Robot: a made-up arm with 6 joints. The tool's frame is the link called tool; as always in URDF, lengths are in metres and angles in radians. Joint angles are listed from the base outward.
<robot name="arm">
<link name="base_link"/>
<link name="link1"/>
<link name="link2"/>
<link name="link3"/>
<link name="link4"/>
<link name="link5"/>
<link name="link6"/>
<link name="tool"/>
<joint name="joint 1" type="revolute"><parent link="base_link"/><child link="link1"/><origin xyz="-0.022 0.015 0.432" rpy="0 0 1.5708"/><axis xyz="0 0 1"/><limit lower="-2.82" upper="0.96"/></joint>
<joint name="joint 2" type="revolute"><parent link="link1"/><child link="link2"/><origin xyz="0.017 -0.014 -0.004" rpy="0 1.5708 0"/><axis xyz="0 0 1"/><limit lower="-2.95" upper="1.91"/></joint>
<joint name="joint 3" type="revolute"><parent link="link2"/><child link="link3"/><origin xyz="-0.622 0.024 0.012" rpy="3.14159 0 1.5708"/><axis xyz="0 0 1"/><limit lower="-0.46" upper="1.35"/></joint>
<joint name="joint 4" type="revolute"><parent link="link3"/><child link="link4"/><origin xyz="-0.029 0.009 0.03" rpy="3.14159 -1.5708 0"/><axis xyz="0 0 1"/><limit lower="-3.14" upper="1.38"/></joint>
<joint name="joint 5" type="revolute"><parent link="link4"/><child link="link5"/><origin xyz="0.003 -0.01 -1.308" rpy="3.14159 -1.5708 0"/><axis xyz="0 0 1"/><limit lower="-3.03" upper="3.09"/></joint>
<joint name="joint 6" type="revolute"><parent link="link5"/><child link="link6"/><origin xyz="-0.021 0.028 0.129" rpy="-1.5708 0 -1.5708"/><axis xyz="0 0 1"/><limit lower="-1.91" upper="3.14"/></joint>
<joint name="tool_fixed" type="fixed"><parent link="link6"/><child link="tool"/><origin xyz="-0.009 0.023 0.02" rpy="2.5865 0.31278 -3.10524"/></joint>
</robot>
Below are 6 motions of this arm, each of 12 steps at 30 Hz.
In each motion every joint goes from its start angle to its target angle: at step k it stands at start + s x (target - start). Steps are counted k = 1, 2, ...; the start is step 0. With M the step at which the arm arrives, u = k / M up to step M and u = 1 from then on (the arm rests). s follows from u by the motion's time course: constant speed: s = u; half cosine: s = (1 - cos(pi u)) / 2; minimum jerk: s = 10 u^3 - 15 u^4 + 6 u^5.
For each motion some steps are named. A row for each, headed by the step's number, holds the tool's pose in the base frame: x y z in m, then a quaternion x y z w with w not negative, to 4 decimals.
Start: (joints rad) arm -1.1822 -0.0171 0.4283 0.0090 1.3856 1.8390
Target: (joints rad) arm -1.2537 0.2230 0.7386 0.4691 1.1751 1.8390
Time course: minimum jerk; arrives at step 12
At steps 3, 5, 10, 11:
3: 0.3043 -1.1987 1.6379 0.1359 -0.1466 0.9794 0.0292
5: 0.2894 -1.2224 1.6717 0.1808 -0.1478 0.9697 0.0724
10: 0.2526 -1.2756 1.7459 0.2811 -0.1557 0.9272 0.1924
11: 0.2508 -1.2780 1.7491 0.2855 -0.1562 0.9245 0.1986

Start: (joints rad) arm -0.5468 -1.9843 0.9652 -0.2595 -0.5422 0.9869
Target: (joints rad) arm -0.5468 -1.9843 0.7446 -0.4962 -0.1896 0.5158
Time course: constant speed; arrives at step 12
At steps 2, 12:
2: -1.6161 0.8637 0.5511 -0.2911 -0.3680 -0.6572 0.5898
12: -1.5290 0.8428 0.7937 -0.3929 -0.4832 -0.4052 0.6693

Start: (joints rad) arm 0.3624 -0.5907 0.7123 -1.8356 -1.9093 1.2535
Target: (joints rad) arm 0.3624 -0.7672 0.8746 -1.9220 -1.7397 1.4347
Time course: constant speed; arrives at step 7
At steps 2, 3, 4, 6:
2: -0.0537 0.0389 2.1560 -0.8281 -0.3102 0.3678 0.2876
3: -0.1229 0.0158 2.1616 -0.8266 -0.3331 0.3409 0.2994
4: -0.1926 -0.0074 2.1639 -0.8238 -0.3558 0.3138 0.3103
6: -0.3327 -0.0541 2.1587 -0.8146 -0.4006 0.2591 0.3297

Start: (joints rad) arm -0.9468 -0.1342 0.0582 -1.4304 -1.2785 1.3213
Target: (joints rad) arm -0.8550 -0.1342 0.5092 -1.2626 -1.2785 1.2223
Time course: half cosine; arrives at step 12
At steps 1, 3, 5, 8, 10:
1: 0.6837 -0.9524 1.1536 -0.3120 0.5552 0.2789 0.7188
3: 0.6875 -0.9386 1.2288 -0.3325 0.5558 0.2656 0.7141
5: 0.6873 -0.9065 1.3576 -0.3666 0.5557 0.2412 0.7061
8: 0.6659 -0.8306 1.5679 -0.4202 0.5518 0.1958 0.6933
10: 0.6457 -0.7852 1.6643 -0.4441 0.5480 0.1721 0.6876

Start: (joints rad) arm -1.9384 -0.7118 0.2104 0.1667 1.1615 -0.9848
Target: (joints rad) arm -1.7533 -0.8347 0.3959 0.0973 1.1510 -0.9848
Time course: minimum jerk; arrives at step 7
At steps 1, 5, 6, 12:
1: -0.2704 -0.3186 1.9608 -0.5486 0.0303 -0.4632 0.6954
5: -0.1460 -0.0217 2.0832 -0.6396 -0.0679 -0.3792 0.6652
6: -0.1355 0.0268 2.0943 -0.6511 -0.0831 -0.3665 0.6594
12: -0.1337 0.0362 2.0962 -0.6533 -0.0860 -0.3641 0.6582

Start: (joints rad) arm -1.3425 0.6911 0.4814 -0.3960 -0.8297 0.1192
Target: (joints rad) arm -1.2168 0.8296 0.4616 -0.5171 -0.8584 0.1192
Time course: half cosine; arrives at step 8
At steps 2, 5, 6, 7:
2: 0.2978 -1.6108 0.5277 0.4545 0.6894 0.0677 0.5599
5: 0.4119 -1.5793 0.3859 0.4648 0.6872 0.1309 0.5428
6: 0.4446 -1.5661 0.3439 0.4679 0.6861 0.1491 0.5367
7: 0.4661 -1.5564 0.3160 0.4701 0.6854 0.1610 0.5323

